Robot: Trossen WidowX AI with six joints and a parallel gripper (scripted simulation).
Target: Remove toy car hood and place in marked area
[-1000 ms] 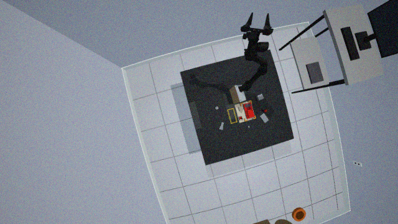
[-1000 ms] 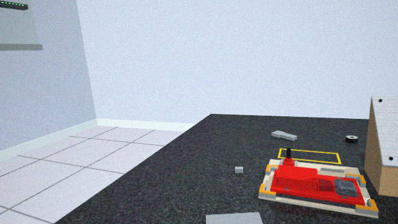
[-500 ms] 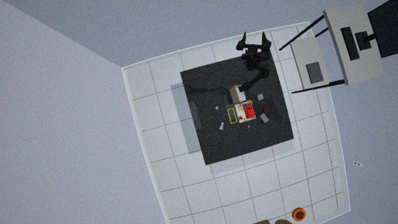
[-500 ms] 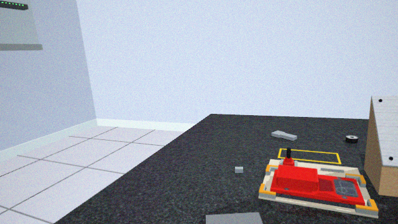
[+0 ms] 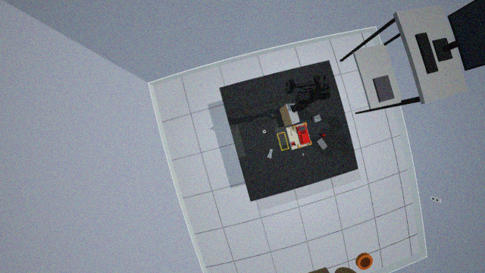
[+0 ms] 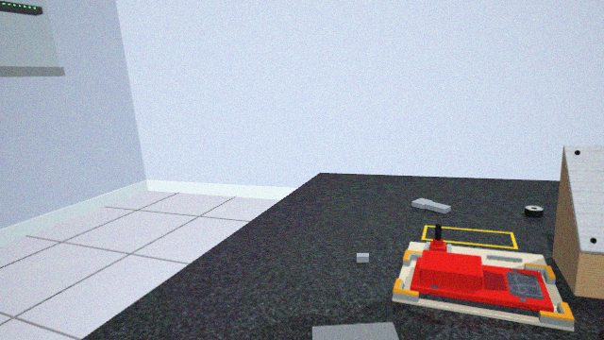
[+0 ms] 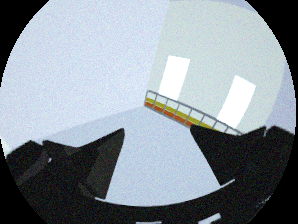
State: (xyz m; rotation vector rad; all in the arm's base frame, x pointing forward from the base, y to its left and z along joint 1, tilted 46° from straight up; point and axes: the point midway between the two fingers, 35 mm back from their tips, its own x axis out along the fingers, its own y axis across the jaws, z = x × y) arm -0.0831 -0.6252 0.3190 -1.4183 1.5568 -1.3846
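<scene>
Right now my gripper tip is 400 mm short of the hood, 300 mm to the right of it and 810 mm above it. From my gripper tip the other things lie so: black ring (180 mm ahead, 90 mm to the right, 840 mm below).
</scene>
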